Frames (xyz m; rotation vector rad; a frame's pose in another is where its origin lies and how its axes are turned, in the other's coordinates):
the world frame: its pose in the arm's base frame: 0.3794 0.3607 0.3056 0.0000 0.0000 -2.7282
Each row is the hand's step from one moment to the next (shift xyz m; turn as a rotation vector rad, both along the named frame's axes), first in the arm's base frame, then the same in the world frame.
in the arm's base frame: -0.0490 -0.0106 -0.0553 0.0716 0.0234 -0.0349
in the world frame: 0.0491 -0.0100 -0.0553 -0.0750 0.0073 -0.0349
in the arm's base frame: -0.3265 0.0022 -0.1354 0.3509 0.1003 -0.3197
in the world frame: 0.2981 -0.1332 -0.1354 -0.3616 0.0491 -0.3197
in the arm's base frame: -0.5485 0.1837 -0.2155 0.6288 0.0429 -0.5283
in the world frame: 0.4285 -0.3886 -0.2155 -0.5931 0.2133 -0.5283
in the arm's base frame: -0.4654 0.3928 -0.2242 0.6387 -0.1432 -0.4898
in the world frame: 0.2684 -0.5467 -0.2242 -0.5274 0.3877 -0.4898
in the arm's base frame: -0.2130 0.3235 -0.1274 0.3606 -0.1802 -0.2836
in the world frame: 0.0651 -0.3818 -0.1274 -0.2578 0.3099 -0.2836
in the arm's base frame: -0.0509 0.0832 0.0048 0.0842 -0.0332 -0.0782
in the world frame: 0.0132 -0.0966 0.0048 -0.0638 0.0642 -0.0782
